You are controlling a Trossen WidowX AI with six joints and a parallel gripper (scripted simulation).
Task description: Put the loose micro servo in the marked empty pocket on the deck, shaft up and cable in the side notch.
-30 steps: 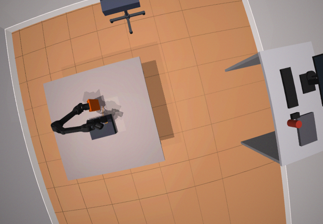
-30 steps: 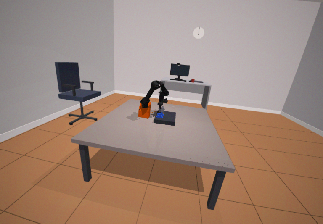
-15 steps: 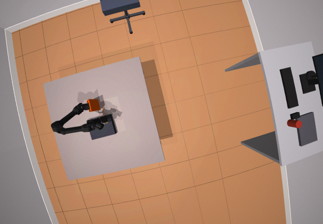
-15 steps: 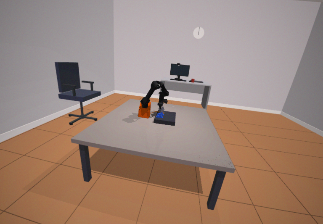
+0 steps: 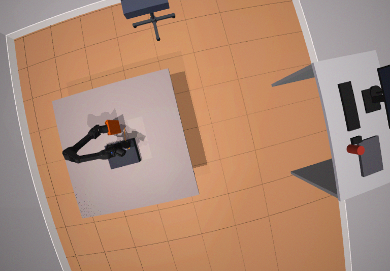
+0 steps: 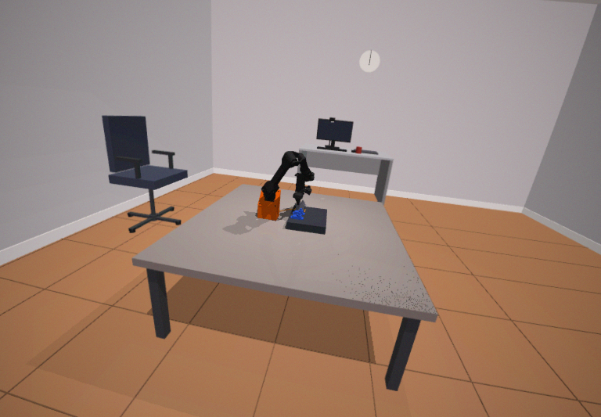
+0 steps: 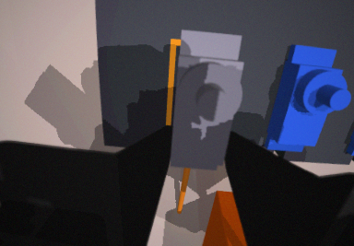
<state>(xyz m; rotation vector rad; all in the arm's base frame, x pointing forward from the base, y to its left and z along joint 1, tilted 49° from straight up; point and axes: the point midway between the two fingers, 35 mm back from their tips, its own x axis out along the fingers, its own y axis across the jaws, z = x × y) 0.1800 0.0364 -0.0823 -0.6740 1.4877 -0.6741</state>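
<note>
The dark robot deck lies 12 cm ahead of my gripper tip, 7 cm to the right of it and 6 cm below it.
</note>
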